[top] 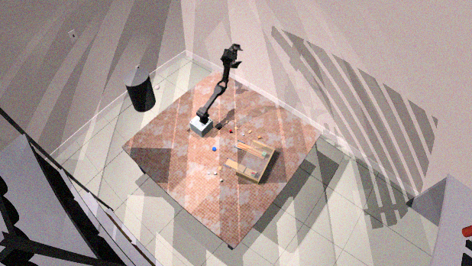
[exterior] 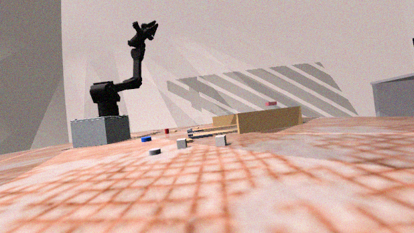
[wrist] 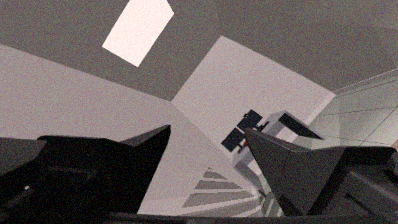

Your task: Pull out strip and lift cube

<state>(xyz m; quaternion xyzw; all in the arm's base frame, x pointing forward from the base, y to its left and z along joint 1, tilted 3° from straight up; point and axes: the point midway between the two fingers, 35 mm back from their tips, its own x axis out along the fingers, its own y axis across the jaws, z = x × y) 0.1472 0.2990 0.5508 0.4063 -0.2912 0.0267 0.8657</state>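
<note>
My gripper tip is 3 cm short of the red cube, 18 cm to the left of it and 67 cm above it. From my gripper tip the other things lie so: speckled tan strip: 24 cm ahead, 44 cm to the right, 68 cm below.
</note>
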